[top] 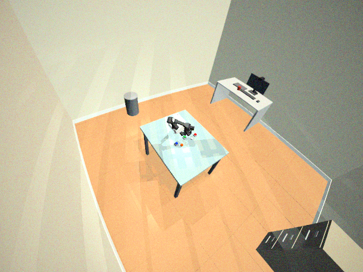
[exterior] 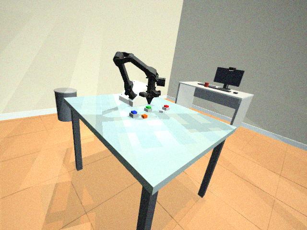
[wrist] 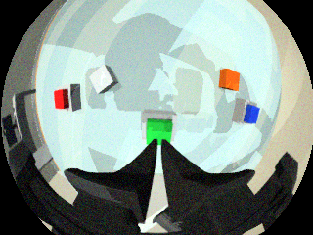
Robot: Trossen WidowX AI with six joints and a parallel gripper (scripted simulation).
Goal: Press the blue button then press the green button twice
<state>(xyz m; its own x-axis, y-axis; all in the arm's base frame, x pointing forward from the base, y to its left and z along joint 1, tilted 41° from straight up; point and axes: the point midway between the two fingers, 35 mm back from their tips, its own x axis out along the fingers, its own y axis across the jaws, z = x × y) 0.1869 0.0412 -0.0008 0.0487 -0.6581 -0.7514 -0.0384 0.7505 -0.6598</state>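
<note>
My gripper tip is now 3 cm above the green button. From my gripper tip the other things lie so: white block 9 cm to the left, 6 cm ahead, 5 cm below; orange block 11 cm to the right, 9 cm ahead, 5 cm below; blue button 17 cm to the right, 4 cm ahead, 3 cm below.
</note>
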